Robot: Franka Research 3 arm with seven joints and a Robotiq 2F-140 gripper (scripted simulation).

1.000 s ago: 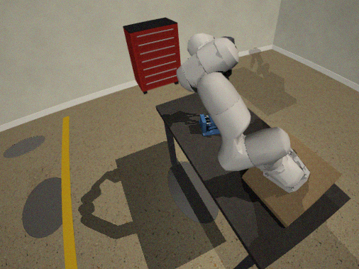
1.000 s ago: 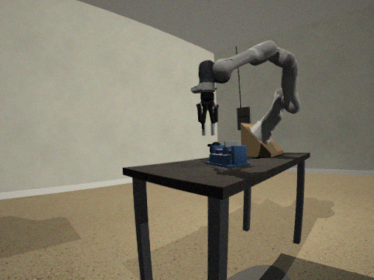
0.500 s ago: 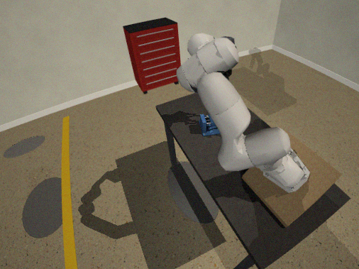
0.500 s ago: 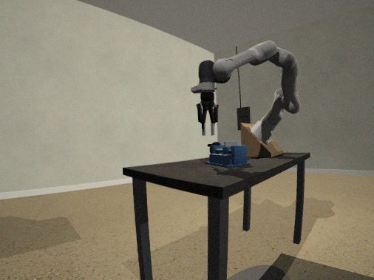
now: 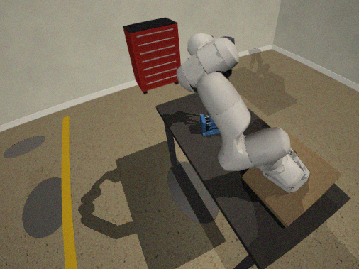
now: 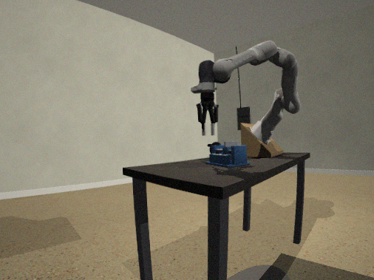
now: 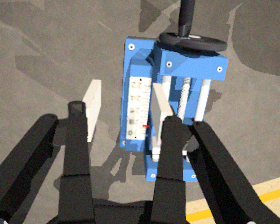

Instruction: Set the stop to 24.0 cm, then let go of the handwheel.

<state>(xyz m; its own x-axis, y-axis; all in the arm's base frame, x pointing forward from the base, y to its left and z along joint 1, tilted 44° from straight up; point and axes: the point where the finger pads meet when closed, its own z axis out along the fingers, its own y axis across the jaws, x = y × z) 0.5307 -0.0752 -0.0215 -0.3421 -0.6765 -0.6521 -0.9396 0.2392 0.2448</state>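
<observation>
Right now my hand is 90 mm past the handwheel grip, 90 mm above it and 50 mm to the left of it.
</observation>
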